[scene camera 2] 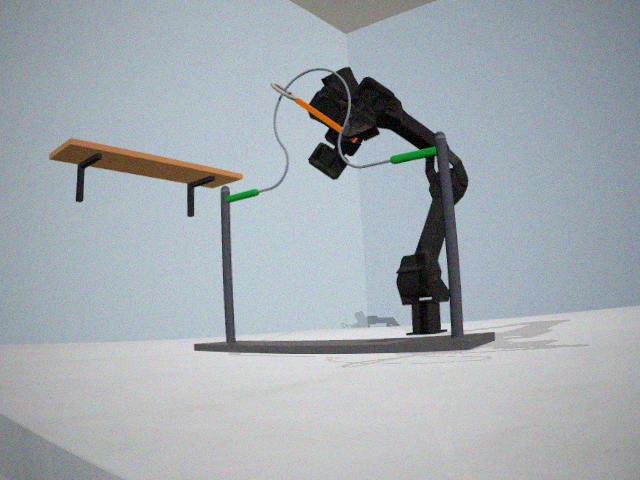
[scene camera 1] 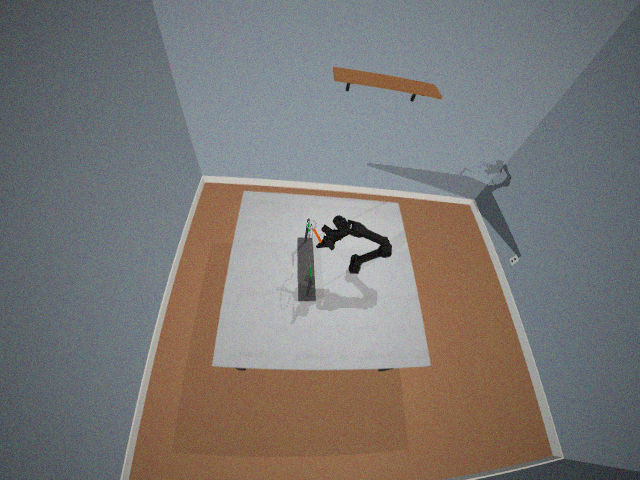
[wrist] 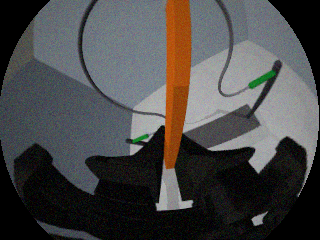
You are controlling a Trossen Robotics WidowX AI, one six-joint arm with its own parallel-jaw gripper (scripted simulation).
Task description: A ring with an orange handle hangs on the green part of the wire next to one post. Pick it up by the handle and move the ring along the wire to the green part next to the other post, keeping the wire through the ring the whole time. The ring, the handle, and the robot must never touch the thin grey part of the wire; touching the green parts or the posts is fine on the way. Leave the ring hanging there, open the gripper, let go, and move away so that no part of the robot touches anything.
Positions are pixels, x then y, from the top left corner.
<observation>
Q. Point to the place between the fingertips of the gripper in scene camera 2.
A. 342, 138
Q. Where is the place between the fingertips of the gripper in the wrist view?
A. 165, 128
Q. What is the gripper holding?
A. A ring.
</observation>
